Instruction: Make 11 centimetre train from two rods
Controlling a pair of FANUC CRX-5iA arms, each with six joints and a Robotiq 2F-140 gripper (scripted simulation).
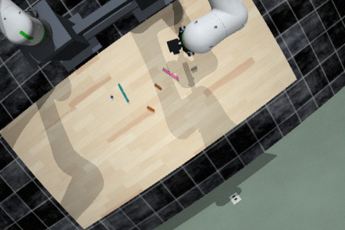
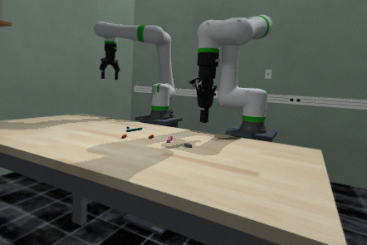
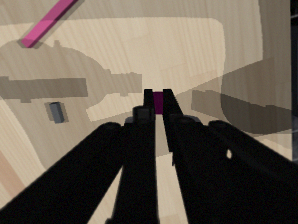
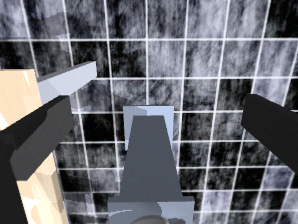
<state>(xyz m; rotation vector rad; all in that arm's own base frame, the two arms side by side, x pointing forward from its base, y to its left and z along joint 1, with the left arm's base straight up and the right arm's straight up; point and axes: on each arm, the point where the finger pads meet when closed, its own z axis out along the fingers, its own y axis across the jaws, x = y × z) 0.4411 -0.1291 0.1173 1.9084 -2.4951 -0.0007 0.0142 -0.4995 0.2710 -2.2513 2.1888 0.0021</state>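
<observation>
Right now my left hand is 100 mm short of the pink rod, 110 mm to the left of it and 110 mm above it. The rest, counted from my left hand: magenta rod (30 mm below); grey rod (150 mm ahead, 110 mm below); turquoise rod (50 mm ahead, 360 mm to the right, 110 mm below).
</observation>
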